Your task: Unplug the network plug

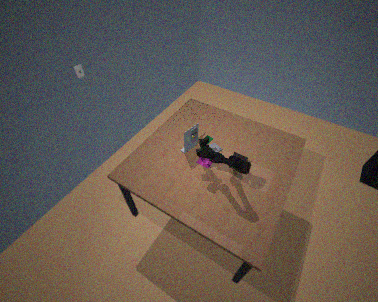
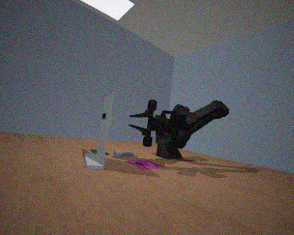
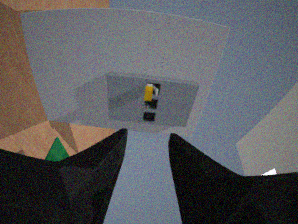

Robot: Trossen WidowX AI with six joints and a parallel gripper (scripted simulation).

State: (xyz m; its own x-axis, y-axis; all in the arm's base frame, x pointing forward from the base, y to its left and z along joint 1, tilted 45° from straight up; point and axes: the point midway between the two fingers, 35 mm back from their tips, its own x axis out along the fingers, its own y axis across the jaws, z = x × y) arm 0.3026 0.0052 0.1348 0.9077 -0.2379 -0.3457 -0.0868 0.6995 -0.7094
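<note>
My gripper tip is now 80 mm short of the yellow network plug and 10 mm to the left of it. Round my gripper tip: marked square (90 mm behind, 30 mm to the left, 170 mm below); flat grey slab (80 mm behind, 150 mm to the right, 160 mm below); upright grey panel (100 mm ahead, 30 mm to the right, 60 mm below).
</note>
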